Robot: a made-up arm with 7 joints.
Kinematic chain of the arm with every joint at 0, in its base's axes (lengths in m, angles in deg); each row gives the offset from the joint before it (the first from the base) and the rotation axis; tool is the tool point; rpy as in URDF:
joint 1: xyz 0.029 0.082 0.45 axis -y
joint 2: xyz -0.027 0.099 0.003 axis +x
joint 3: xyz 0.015 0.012 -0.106 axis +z
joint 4: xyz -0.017 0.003 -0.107 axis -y
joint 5: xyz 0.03 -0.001 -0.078 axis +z
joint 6: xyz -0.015 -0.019 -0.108 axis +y
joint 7: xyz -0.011 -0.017 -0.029 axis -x
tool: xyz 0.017 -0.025 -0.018 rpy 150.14 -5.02 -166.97
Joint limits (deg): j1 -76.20..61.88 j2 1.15..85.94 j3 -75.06..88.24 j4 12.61..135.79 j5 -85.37..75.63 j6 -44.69..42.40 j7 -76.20..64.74
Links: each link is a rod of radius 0.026 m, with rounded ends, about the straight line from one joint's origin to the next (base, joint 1, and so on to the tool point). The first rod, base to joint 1, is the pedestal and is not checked.
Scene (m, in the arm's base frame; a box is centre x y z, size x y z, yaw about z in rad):
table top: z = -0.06
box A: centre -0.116 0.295 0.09 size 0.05 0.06 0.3 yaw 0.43
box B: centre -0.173 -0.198 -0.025 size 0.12 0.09 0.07 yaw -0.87
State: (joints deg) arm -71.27 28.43 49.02 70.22 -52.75 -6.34 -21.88
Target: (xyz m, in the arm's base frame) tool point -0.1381 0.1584 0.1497
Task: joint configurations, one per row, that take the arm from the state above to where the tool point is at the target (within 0.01 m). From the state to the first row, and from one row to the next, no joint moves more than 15 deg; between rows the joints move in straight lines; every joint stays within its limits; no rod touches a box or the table.
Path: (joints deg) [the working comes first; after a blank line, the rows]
Joints at the target: -64.03 1.15 -0.10 73.47 -44.03 -14.86 -18.96
Straight joint move there: touches box A.

1: -70.64 38.79 36.71 64.09 -50.31 -8.35 -27.42
2: -70.00 49.16 24.41 57.95 -47.87 -10.37 -32.95
3: -69.37 59.52 12.10 51.82 -45.43 -12.38 -38.49
4: -71.64 47.41 -2.72 50.84 -58.74 -10.01 -45.20
5: -73.92 35.29 -17.54 49.85 -72.06 -7.63 -51.90
6: -76.20 23.18 -32.36 48.87 -85.37 -5.26 -58.60
7: -72.14 15.83 -21.61 57.07 -71.59 -8.46 -45.39
8: -68.09 8.49 -10.85 65.27 -57.81 -11.66 -32.17
9: -64.03 1.15 -0.10 73.47 -44.03 -14.86 -18.96

